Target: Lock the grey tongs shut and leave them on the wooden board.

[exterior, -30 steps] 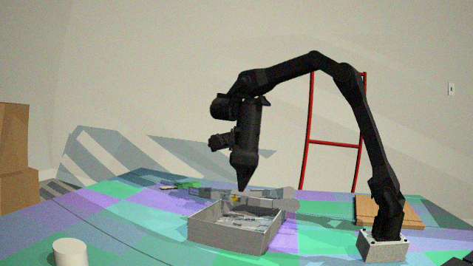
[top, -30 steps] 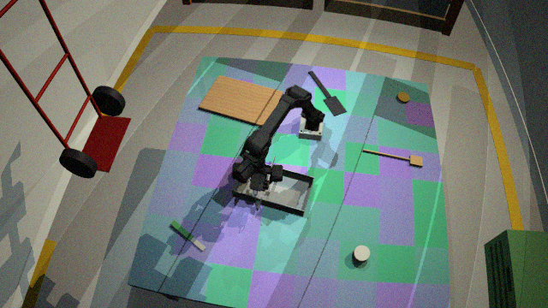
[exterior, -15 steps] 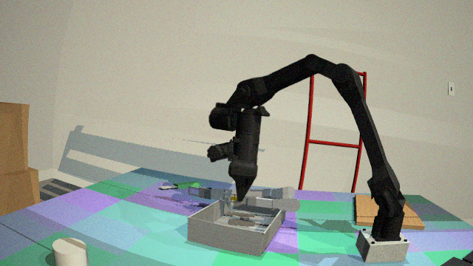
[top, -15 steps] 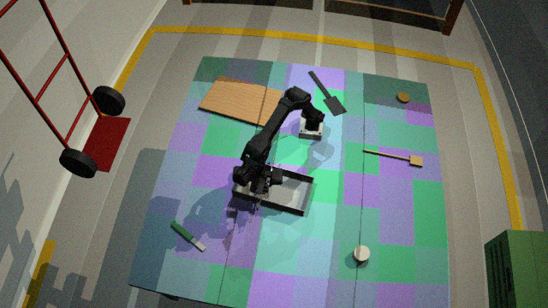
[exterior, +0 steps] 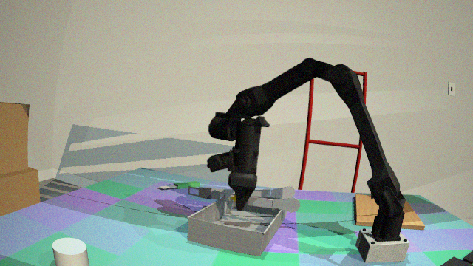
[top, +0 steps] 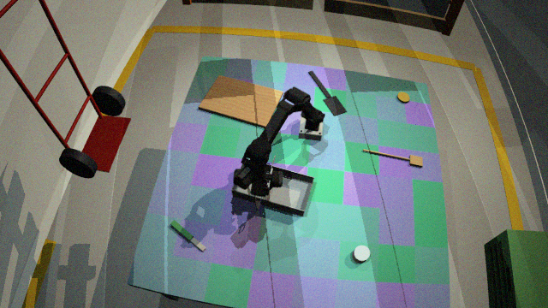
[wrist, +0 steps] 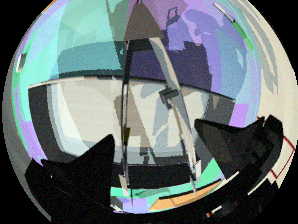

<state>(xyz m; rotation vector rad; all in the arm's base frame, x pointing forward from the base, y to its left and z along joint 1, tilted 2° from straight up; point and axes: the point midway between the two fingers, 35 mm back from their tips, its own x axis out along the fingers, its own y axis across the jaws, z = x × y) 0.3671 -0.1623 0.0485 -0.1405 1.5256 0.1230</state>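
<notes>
My gripper tip is now 5 cm to the right of the grey roasting tin, 3 cm past it and 2 cm above it. Round my gripper tip: white cylinder (45 cm to the left, 19 cm ahead, 3 cm below); wooden board (48 cm behind, 21 cm to the right, 4 cm below); green-handled tool (26 cm ahead, 22 cm to the right, 4 cm below).
</notes>
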